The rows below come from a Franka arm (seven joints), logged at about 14 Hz.
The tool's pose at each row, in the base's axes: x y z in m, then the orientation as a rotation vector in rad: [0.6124 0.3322 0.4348 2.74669 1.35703 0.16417]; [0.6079 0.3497 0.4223 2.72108 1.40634 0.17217]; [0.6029 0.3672 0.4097 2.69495 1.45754 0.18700]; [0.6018 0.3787 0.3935 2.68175 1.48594 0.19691]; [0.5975 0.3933 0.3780 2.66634 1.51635 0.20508]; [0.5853 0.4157 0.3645 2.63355 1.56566 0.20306]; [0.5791 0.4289 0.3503 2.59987 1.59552 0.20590]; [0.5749 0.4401 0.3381 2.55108 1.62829 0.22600]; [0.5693 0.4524 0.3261 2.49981 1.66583 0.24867]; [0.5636 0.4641 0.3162 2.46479 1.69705 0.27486]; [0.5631 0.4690 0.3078 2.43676 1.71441 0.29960]
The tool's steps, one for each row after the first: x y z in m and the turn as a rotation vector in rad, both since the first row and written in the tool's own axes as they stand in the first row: [0.0104 -0.0156 0.0115 -0.00135 0.00666 -0.03593]; [0.0205 -0.0315 0.0230 -0.00298 0.01817 -0.07283]; [0.0280 -0.0412 0.0387 -0.00282 0.02622 -0.09274]; [0.0360 -0.0552 0.0533 -0.00274 0.03309 -0.11454]; [0.0456 -0.0799 0.0647 -0.00446 0.03269 -0.15315]; [0.0514 -0.0944 0.0777 -0.01660 0.03070 -0.18168]; [0.0570 -0.1059 0.0891 -0.04223 0.03561 -0.21729]; [0.0627 -0.1191 0.1000 -0.06695 0.04326 -0.25671]; [0.0679 -0.1318 0.1089 -0.08255 0.05714 -0.28640]; [0.0710 -0.1361 0.1171 -0.09942 0.06907 -0.30613]
